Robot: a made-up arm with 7 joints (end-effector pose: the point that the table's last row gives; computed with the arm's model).
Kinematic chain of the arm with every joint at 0, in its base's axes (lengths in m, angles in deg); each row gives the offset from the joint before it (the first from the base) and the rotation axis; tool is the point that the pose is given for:
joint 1: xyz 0 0 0.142 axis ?
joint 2: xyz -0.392 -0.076 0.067 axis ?
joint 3: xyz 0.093 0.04 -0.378 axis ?
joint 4: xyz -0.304 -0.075 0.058 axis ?
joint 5: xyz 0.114 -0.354 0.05 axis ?
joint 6: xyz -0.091 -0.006 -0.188 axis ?
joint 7: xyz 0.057 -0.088 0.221 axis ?
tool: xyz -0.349 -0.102 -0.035
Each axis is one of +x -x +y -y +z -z.
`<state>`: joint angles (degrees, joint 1 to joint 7).
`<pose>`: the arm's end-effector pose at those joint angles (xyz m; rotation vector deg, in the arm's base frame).
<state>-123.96 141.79 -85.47 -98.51 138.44 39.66 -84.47</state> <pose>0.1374 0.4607 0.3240 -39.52 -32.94 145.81</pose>
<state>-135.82 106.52 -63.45 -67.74 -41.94 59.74 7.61</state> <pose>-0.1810 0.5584 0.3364 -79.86 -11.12 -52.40</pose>
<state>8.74 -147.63 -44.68 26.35 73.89 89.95 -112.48</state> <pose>-0.7323 0.1191 0.1473 30.97 52.51 -39.46</pose>
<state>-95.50 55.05 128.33 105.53 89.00 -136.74 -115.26</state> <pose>-0.3157 0.4655 -0.0515 -6.71 84.56 -13.44</pose>
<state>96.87 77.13 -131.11 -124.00 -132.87 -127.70 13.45</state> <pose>0.7798 -0.8024 0.4663 -8.26 40.84 130.75</pose>
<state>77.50 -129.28 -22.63 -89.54 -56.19 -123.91 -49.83</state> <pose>-0.7700 -0.8812 0.2354 79.91 95.61 -21.02</pose>
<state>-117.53 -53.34 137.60 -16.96 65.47 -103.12 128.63</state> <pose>0.3558 0.3244 -0.0585 97.25 12.94 -75.80</pose>
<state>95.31 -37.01 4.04 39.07 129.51 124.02 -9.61</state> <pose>0.2935 -0.4687 -0.4039 -64.50 -98.25 -97.34</pose>
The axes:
joint 1: +z
joint 2: +z
joint 3: +x
joint 4: +y
joint 5: +x
joint 6: +y
joint 7: +x

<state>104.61 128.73 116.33 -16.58 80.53 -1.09 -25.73</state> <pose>0.7533 -0.2533 -0.5495 -58.83 164.24 18.29</pose>
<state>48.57 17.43 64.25 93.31 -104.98 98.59 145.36</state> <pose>-0.3421 -0.5052 -0.5815 -14.19 52.80 8.64</pose>
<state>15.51 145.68 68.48 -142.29 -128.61 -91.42 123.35</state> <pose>-0.0521 -0.3105 -1.0255 75.56 -29.63 120.46</pose>
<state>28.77 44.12 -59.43 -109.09 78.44 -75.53 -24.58</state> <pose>-0.1819 -0.1934 -0.1772 135.64 -46.74 95.64</pose>
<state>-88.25 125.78 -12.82 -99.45 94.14 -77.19 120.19</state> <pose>-0.2965 0.2532 -0.3070 -57.93 -0.97 -57.73</pose>
